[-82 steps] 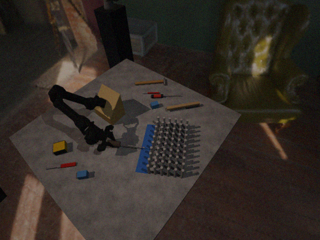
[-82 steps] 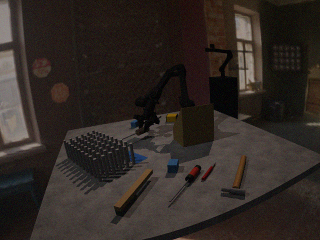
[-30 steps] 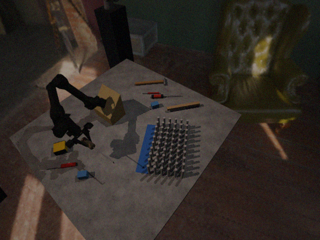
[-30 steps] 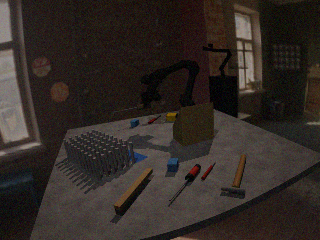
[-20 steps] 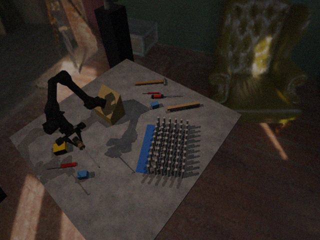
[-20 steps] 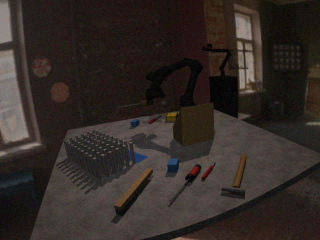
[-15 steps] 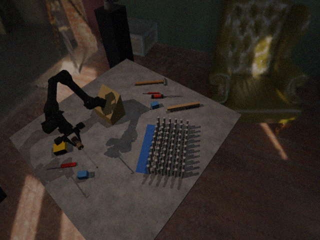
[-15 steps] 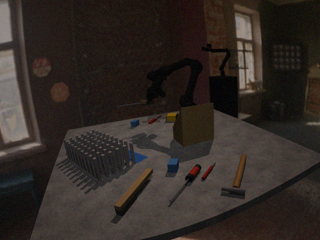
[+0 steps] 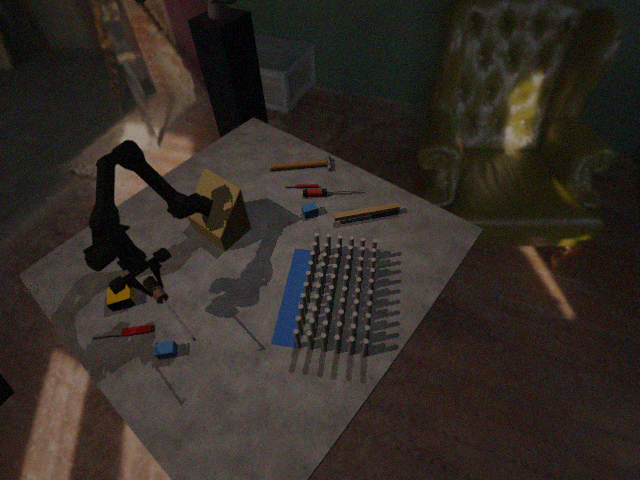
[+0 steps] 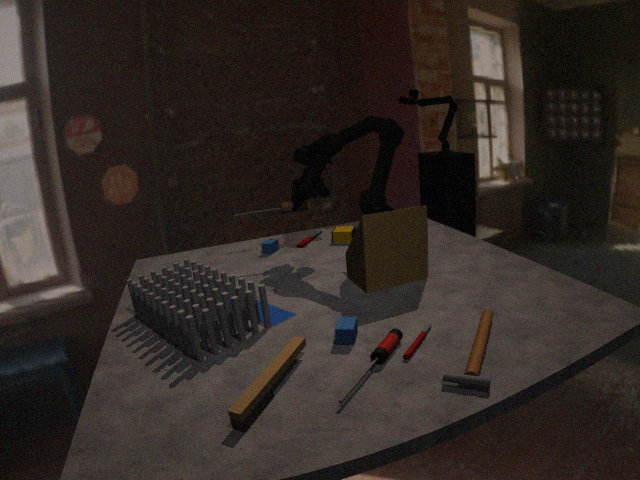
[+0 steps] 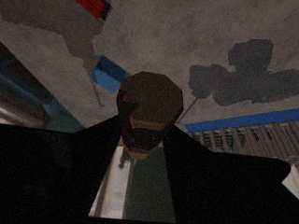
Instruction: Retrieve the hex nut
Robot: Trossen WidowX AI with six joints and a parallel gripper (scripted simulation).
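The brown-handled hook tool is 100 mm ahead of my gripper tip and 20 mm to the right of it. The rest, counted from my gripper tip: yellow block 220 mm behind, 140 mm below, 60 mm to the right; then blue taped strip 290 mm to the left, 290 mm ahead, 170 mm below.
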